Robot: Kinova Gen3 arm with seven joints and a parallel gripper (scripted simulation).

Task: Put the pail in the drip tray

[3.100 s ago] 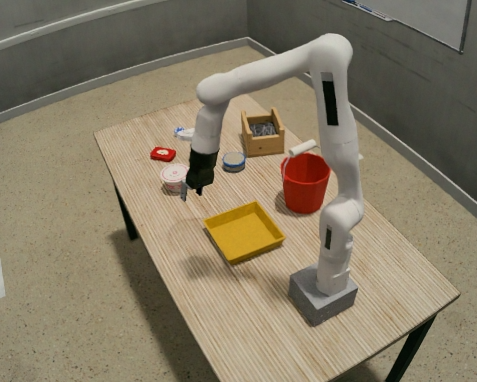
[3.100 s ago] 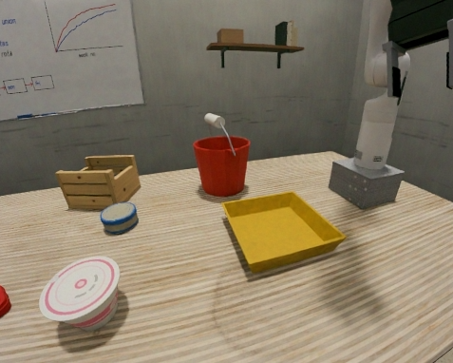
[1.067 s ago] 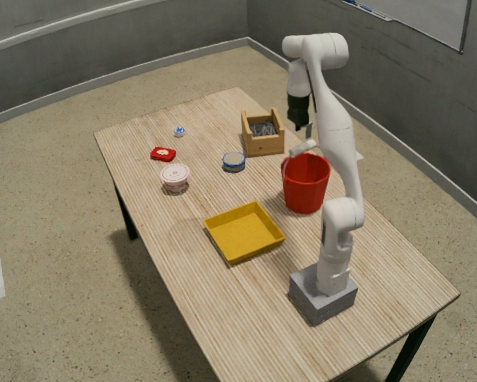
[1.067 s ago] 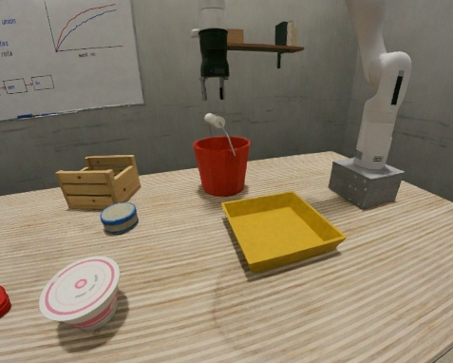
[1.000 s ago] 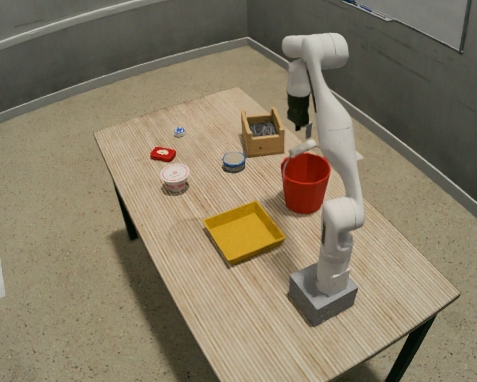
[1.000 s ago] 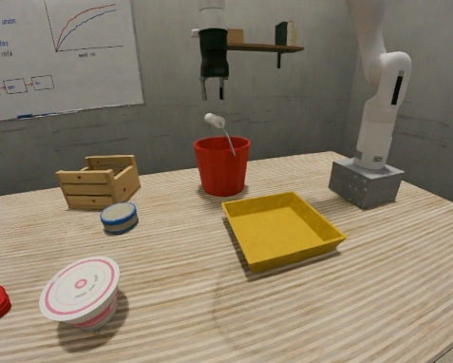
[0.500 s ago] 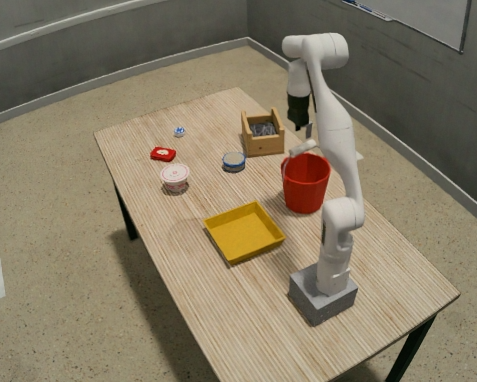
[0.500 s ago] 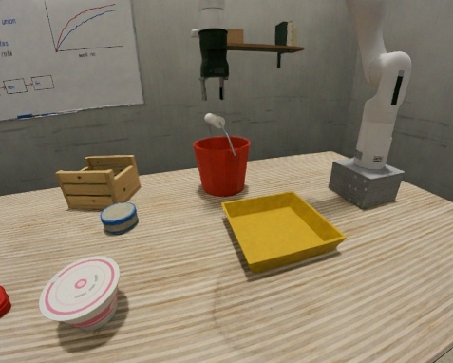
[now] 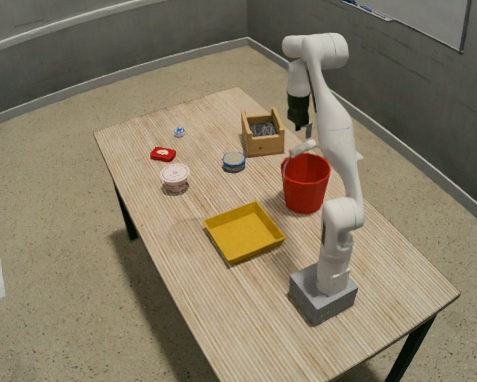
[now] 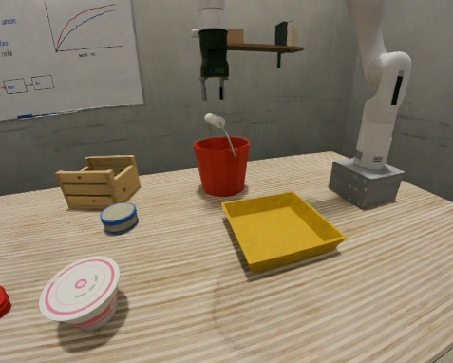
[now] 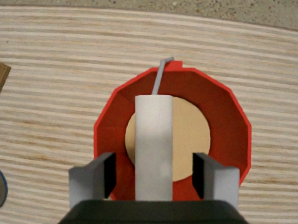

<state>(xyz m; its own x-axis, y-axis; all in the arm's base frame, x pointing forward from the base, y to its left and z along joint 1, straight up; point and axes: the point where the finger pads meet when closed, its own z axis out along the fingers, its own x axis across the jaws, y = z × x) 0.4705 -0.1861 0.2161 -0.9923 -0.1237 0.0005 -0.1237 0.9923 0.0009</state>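
Now: the pail handle 10 mm behind my hand and 110 mm below it. From my hand the other things lie so: yellow drip tray: 80 mm behind, 290 mm to the left, 300 mm below; then red pail: 10 mm behind, 180 mm below; then blue-rimmed round tin: 310 mm ahead, 140 mm to the left, 300 mm below.
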